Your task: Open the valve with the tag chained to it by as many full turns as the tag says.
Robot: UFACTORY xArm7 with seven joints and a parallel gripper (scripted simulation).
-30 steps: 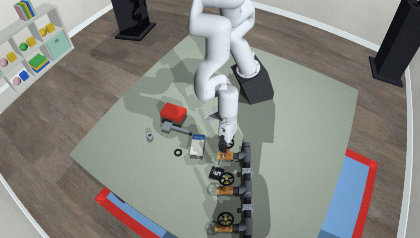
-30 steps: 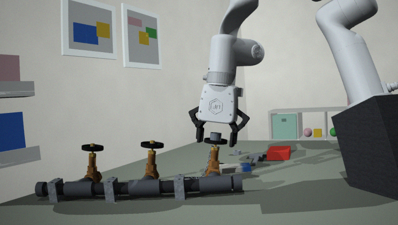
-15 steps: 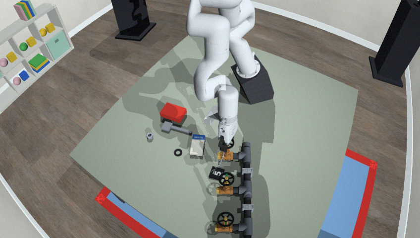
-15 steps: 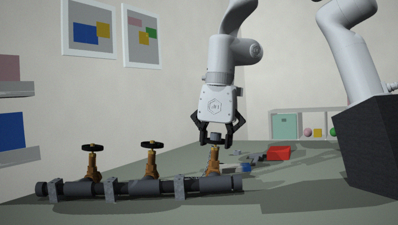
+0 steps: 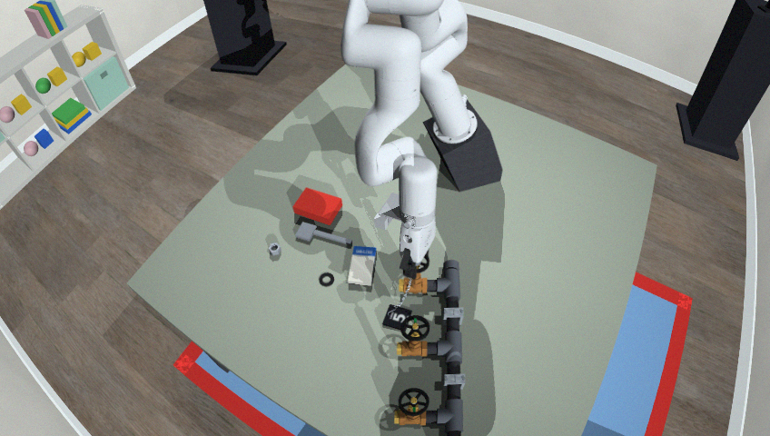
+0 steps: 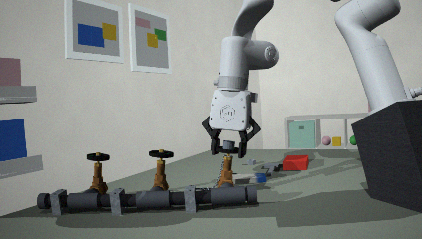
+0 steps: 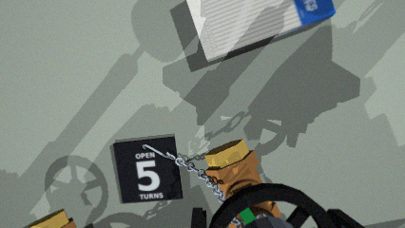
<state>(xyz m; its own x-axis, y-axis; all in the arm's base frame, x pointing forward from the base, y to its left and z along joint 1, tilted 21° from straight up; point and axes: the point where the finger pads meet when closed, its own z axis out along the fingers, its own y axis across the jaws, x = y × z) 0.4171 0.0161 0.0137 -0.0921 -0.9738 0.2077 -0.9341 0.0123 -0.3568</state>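
My gripper is now 20 mm below the grey cap. Round my hand: black washer (50 mm ahead, 230 mm to the right, 120 mm below); then blue box (10 mm behind, 150 mm to the right, 110 mm below); then black tag (100 mm ahead, 20 mm to the right, 120 mm below).
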